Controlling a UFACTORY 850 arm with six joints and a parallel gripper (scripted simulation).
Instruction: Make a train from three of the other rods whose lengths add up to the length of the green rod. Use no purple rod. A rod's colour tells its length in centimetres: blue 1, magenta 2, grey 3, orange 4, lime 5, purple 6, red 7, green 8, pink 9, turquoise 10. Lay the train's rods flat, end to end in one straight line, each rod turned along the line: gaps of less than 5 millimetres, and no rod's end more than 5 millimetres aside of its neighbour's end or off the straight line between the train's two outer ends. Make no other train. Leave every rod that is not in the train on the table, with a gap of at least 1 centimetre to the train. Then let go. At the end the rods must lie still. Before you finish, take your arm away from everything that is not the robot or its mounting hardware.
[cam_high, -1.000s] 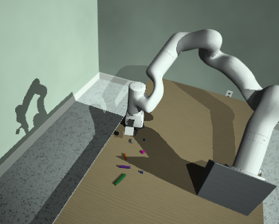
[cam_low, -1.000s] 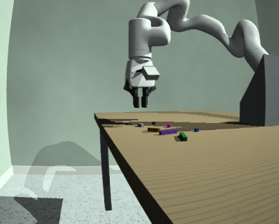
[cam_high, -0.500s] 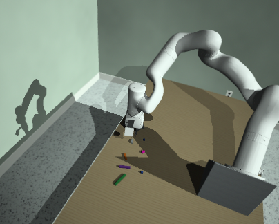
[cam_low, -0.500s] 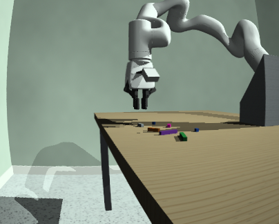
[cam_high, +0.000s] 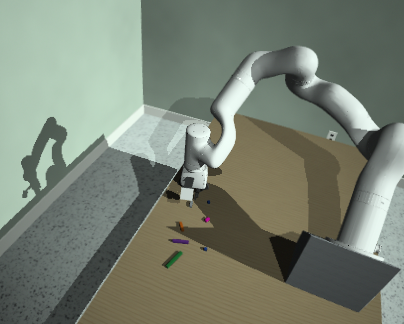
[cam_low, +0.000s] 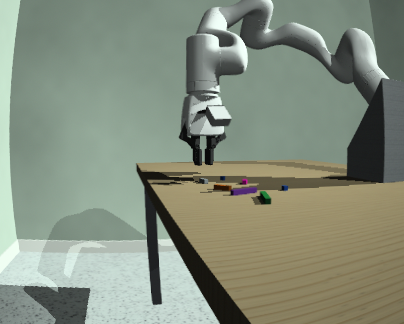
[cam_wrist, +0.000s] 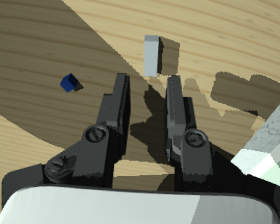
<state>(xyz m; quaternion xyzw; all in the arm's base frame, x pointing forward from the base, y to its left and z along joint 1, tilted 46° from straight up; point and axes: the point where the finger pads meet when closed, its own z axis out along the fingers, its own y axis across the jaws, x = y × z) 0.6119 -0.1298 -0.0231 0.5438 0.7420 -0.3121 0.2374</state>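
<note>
Now: the grey rod 60 mm below my hand.
</note>
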